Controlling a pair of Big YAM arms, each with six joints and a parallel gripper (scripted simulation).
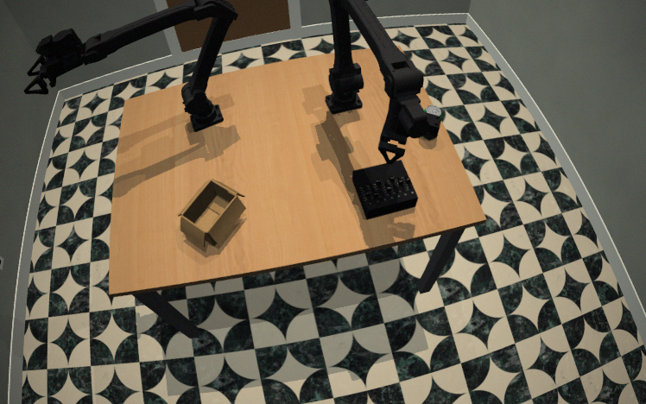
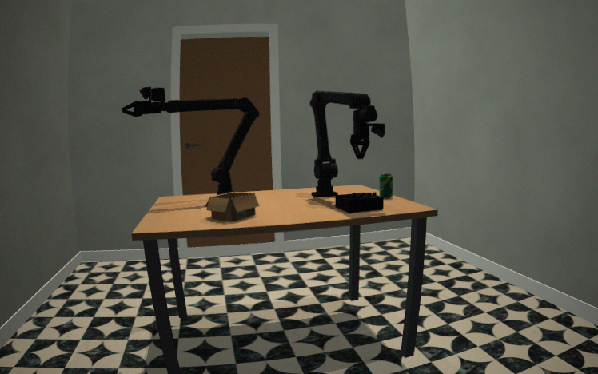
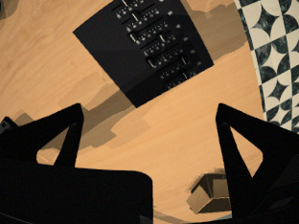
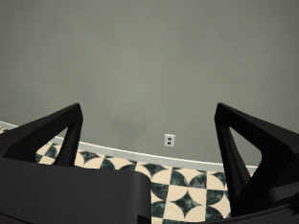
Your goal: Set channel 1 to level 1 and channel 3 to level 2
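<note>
Now: left hand 40 mm short of the channel 1 fader knob, 70 mm to the left of it and 160 mm above it. The rest, counted from my left hand: channel 2 cap: 40 mm ahead, 40 mm to the right, 160 mm below; then channel 3 knob: 30 mm to the right, 160 mm below; then channel 4 fader cap: 30 mm ahead, 160 mm below.
</note>
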